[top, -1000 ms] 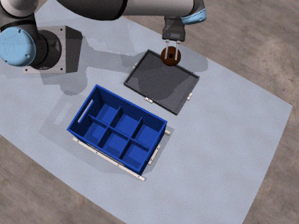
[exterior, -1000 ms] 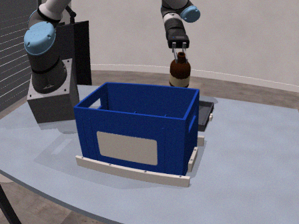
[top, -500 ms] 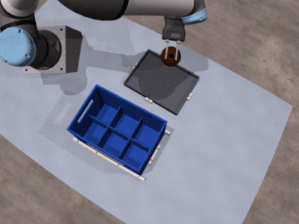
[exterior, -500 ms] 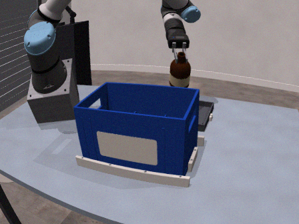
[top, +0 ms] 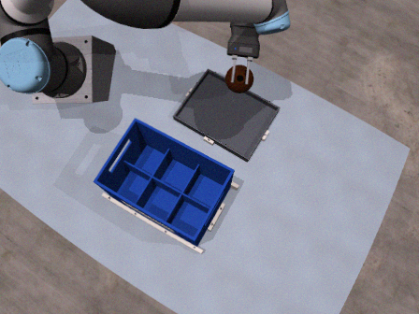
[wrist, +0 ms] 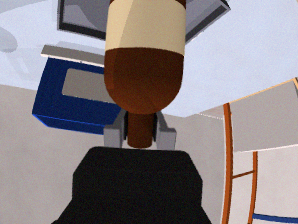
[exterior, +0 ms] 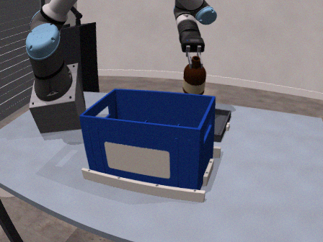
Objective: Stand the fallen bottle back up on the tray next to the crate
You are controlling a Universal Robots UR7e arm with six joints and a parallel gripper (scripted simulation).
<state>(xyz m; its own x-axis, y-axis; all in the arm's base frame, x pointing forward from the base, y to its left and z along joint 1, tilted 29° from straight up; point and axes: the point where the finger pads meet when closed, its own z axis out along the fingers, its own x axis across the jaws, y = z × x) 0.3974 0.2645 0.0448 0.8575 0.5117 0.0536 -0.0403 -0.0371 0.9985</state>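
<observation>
My gripper is now 1 cm past the bottle, 2 cm to the right of it and 5 cm above it. Also, from my hand: dark tray 2 cm behind, 2 cm to the right, 19 cm below; then blue crate 2 cm behind, 30 cm to the right, 12 cm below.
</observation>
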